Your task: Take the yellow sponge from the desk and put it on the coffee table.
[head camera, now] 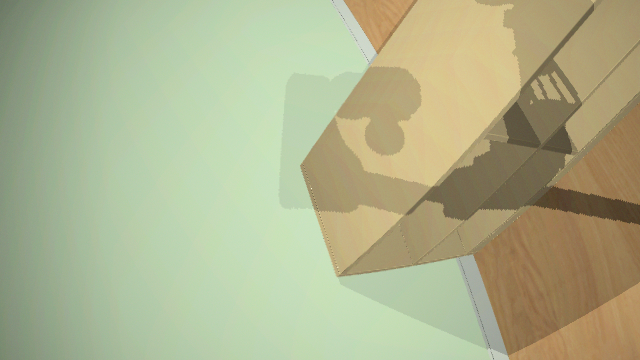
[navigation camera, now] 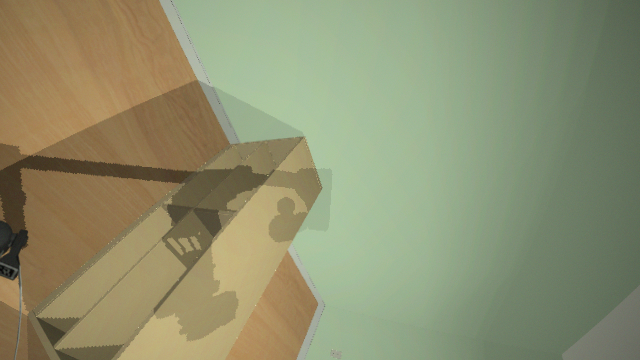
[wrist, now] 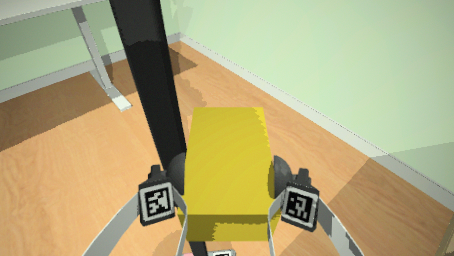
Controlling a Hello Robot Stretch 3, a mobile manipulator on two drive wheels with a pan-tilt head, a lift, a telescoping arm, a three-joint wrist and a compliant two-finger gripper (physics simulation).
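Places are measured from the robot's base along level axes (x ahead, y left, z up), in millimetres.
Pixels of known places: gripper, fingertip midpoint: (wrist: 228, 172).
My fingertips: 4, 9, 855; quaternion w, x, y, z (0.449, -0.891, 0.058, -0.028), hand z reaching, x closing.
Note:
Behind a point stands the place of what it marks, as x, y, z.
The yellow sponge (wrist: 227, 160) {3, 5, 876} is a thick block in the middle of the wrist view, gripped by its left and right sides. My gripper (wrist: 228, 172) {4, 9, 855} is shut on it, with a dark round fingertip pressed against each side. The sponge is held up above the wooden floor. In the navigation camera view a small dark part of the gripper shows at the left edge. A white table, which looks like the desk (wrist: 37, 9) {-751, 1044, 720}, shows at the top left of the wrist view. The coffee table cannot be made out in these views.
A light wooden shelf unit (head camera: 450, 100) {692, -183, 610} (navigation camera: 260, 215) {736, -134, 610} stands by the green wall (head camera: 150, 175) {1330, -33, 1085} (navigation camera: 425, 150) {1217, 134, 1221}. Robot shadows fall across it. In the wrist view a black mast (wrist: 145, 65) {-68, 116, 894} rises left of the sponge. A table leg (wrist: 95, 55) {-770, 1435, 299} stands beyond it.

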